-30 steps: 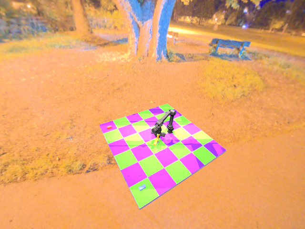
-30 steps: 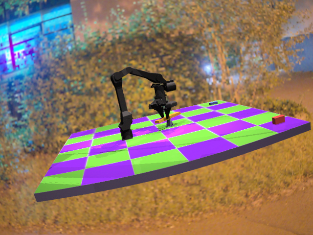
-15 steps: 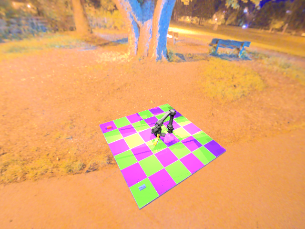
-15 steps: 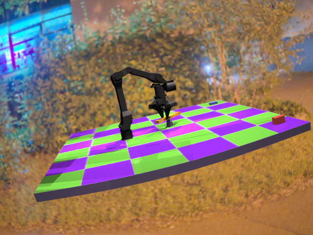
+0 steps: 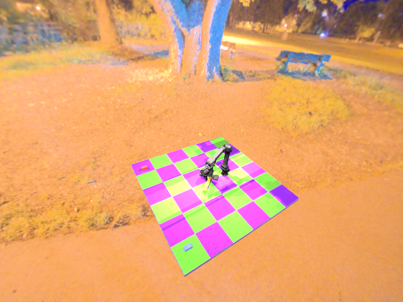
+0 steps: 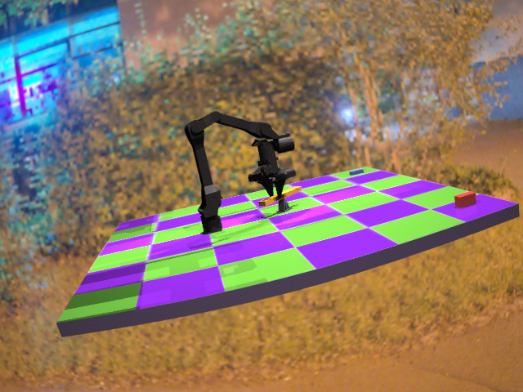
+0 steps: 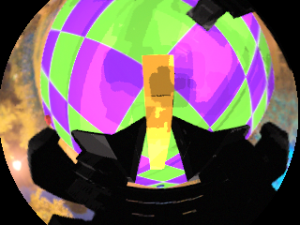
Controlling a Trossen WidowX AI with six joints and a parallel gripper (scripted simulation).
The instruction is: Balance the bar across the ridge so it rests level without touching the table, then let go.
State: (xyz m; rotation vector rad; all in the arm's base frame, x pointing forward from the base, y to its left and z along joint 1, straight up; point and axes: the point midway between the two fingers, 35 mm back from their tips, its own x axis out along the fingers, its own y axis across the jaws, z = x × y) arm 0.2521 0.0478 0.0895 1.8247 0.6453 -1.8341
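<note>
My gripper tip is 20 mm to the right of the bar and 20 mm short of it. Also, from my gripper tip: blue block (490 mm ahead, 450 mm to the left, 50 mm below); red block (550 mm to the right, 490 mm ahead, 40 mm below).
</note>
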